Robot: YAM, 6 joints.
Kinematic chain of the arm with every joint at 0, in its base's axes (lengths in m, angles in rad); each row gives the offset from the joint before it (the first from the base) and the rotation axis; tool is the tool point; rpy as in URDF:
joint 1: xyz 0 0 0.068 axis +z
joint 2: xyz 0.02 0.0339 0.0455 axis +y
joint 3: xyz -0.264 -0.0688 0 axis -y
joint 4: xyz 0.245 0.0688 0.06 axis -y
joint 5: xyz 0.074 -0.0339 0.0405 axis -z
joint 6: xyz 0.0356 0 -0.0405 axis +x
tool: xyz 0 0 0 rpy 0 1.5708 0
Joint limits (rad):
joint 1: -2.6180..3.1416
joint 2: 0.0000..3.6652
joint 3: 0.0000..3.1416
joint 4: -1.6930..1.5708
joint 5: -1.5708..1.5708
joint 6: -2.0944..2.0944
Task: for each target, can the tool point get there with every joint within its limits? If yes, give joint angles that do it. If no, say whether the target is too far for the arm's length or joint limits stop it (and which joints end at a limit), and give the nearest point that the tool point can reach.
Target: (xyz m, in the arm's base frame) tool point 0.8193 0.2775 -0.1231
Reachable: no: too far | nearest point 0.5898 0.1998 -0.0552 | short by 0.252 m
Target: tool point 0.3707 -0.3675 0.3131
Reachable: yes | joints -0.7313 2.2095 1.8152 0.6661 0.8178 0.3837
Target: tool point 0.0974 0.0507 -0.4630
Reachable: no: joint limits stop it (at a limit: joint 2) | nearest point 0.1249 0.0650 -0.3639 | short by 0.104 m
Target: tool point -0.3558 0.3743 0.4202
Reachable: yes | joints -0.8179 0.3489 2.5541 0.4127 0.1036 0.8662
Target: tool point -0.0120 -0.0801 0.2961
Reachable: yes | joints -1.5066 0.4223 0.7437 -0.9270 0.5023 0.5018
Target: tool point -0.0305 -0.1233 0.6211
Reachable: yes | joints 1.5450 1.0665 2.8128 -1.2545 -0.8748 0.6602
